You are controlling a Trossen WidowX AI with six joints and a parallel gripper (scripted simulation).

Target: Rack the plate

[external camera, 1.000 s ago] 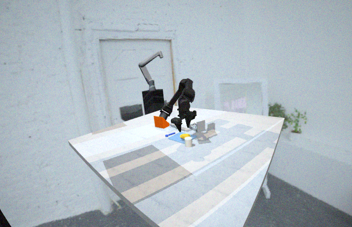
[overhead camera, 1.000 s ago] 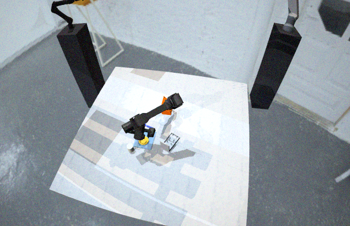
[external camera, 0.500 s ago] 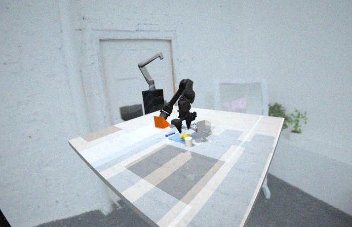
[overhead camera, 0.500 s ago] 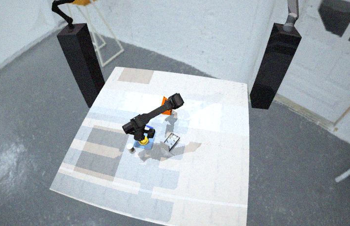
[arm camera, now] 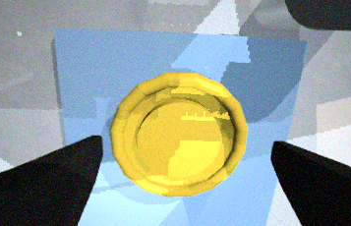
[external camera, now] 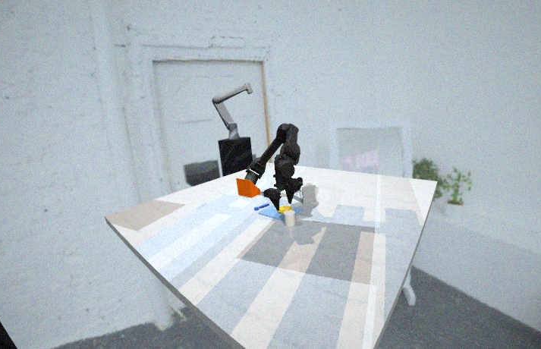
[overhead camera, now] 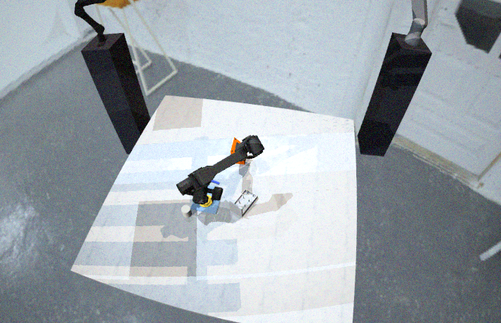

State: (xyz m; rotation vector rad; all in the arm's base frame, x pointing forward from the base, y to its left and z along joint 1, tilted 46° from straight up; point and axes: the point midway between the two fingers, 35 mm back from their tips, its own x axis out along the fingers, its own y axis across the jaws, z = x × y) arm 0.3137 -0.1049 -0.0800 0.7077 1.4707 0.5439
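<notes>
Now: gripper tip 10 mm above the yellow plate. Also, from my gripper tip: grey dish rack: 190 mm to the left, 20 mm behind, 10 mm below; blue utensil: 140 mm behind, 30 mm below; white cup: 80 mm to the right, 70 mm ahead, 10 mm below.
</notes>
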